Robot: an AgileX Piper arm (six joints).
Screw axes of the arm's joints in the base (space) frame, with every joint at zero. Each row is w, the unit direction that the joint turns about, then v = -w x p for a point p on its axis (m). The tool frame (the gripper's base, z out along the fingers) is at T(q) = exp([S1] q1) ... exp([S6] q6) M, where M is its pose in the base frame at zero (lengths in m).
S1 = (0, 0, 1, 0, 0, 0)
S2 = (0, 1, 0, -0.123, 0, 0)
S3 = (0, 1, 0, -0.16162, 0, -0.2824)
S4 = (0.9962, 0, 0.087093, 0, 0.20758, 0)
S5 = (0, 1, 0, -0.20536, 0, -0.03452)
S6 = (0.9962, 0, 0.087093, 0, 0.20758, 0)
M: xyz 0.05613 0 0.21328 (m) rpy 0 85.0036 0 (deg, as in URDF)
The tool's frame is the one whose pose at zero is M.
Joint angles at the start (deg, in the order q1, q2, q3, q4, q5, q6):
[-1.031 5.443 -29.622 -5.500 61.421 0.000]
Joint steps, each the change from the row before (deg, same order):
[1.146 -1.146 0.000 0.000 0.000 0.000]
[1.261 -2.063 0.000 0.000 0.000 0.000]
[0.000 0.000 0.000 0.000 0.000 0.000]
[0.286 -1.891 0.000 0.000 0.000 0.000]
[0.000 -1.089 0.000 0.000 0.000 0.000]
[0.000 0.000 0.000 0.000 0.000 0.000]
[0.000 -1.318 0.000 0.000 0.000 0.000]
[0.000 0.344 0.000 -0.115 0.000 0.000]
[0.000 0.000 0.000 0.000 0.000 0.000]
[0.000 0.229 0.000 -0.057 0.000 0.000]
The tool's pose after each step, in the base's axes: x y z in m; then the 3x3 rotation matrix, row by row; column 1 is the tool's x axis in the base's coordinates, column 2 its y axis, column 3 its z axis. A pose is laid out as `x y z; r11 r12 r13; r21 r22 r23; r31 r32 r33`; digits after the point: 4 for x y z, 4 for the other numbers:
0.0044 -0.0076 0.2815; -0.5175 0.0464 0.8544; -0.0469 0.9955 -0.0825; -0.8544 -0.0827 -0.5130
-0.0012 -0.0077 0.2816; -0.4853 0.0274 0.8739; -0.0575 0.9963 -0.0632; -0.8725 -0.0809 -0.4820
-0.0012 -0.0077 0.2816; -0.4853 0.0274 0.8739; -0.0575 0.9963 -0.0632; -0.8725 -0.0809 -0.4820
-0.0064 -0.0078 0.2815; -0.4560 0.0251 0.8896; -0.0591 0.9965 -0.0584; -0.8880 -0.0792 -0.4529
-0.0094 -0.0079 0.2813; -0.4390 0.0266 0.8981; -0.0586 0.9966 -0.0581; -0.8966 -0.0782 -0.4360
-0.0094 -0.0079 0.2813; -0.4390 0.0266 0.8981; -0.0586 0.9966 -0.0581; -0.8966 -0.0782 -0.4360
-0.0130 -0.0080 0.2811; -0.4183 0.0284 0.9079; -0.0580 0.9966 -0.0579; -0.9065 -0.0769 -0.4152
-0.0121 -0.0082 0.2811; -0.4237 0.0291 0.9053; -0.0591 0.9965 -0.0597; -0.9038 -0.0788 -0.4205
-0.0121 -0.0082 0.2811; -0.4237 0.0291 0.9053; -0.0591 0.9965 -0.0597; -0.9038 -0.0788 -0.4205
-0.0114 -0.0082 0.2812; -0.4274 0.0294 0.9036; -0.0597 0.9964 -0.0606; -0.9021 -0.0798 -0.4241

